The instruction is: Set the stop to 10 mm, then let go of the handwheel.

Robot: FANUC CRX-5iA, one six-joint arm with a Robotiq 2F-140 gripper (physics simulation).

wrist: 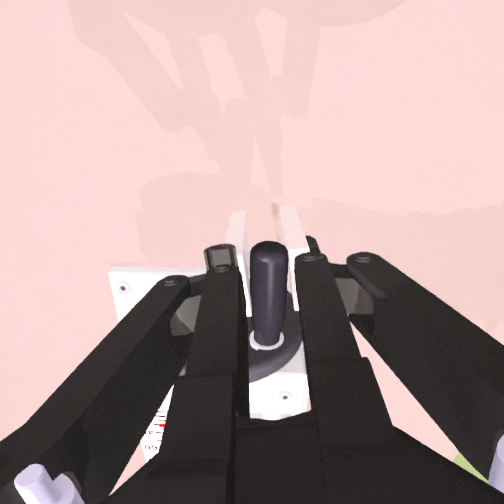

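In the wrist view my gripper [270, 260] points down at a white plate [280, 390] that carries the dark handwheel disc [272, 357]. The wheel's dark rounded handle [269, 292] stands upright between my two black fingers, which sit close on both sides of it with only thin slivers showing. The fingers look shut on the handle. A printed scale with black ticks and a red mark [156, 430] peeks out at the plate's lower left, mostly hidden by my left finger. Two pale rails [265, 225] run away from the plate.
The surroundings are a plain pink surface with the arm's shadow across the top. A small green patch [470, 465] shows at the lower right edge. Pale parts of the gripper body show in the bottom corners.
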